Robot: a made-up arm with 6 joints.
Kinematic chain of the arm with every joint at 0, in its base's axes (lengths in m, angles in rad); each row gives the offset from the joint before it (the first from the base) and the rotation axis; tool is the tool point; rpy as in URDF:
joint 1: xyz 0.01 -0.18 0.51 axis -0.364 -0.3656 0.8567
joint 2: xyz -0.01 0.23 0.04 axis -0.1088 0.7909 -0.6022
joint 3: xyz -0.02 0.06 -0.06 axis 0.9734 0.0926 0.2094
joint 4: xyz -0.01 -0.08 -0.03 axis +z
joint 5: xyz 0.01 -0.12 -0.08 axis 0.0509 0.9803 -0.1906
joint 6: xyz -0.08 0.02 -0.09 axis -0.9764 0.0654 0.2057
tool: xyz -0.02 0.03 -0.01 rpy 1.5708 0 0
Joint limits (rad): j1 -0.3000..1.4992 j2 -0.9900..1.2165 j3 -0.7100..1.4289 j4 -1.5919..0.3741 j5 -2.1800..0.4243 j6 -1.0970..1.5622
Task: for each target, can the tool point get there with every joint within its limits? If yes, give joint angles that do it. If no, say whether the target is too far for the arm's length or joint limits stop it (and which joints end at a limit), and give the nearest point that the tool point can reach.
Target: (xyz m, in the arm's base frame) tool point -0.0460 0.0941 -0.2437
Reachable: no: too far | nearest point -0.1106 -0.0051 0.0004 | short by 0.271 m
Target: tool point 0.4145 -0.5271 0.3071
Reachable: no: joint limits stop it (at a limit: joint 1, joint 6) | nearest point 0.0948 -0.3278 0.3059 | short by 0.377 m
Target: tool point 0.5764 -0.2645 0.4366
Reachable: no: joint limits stop it (at a limit: joint 1, joint 2, joint 6) | nearest point 0.3125 -0.0977 0.4440 | short by 0.312 m
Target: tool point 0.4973 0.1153 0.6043
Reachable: no: joint limits stop it (at a limit: joint 1, joint 2, joint 4, joint 6) | nearest point 0.3337 0.0877 0.5050 | short by 0.193 m
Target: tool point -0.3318 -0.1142 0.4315
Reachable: yes | joints 0.2874 1.0263 0.0496 -1.2136 -1.8502 1.1257
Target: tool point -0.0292 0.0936 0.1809
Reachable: yes | joints -0.0611 -0.1243 0.5125 -0.2274 -0.6029 0.5893
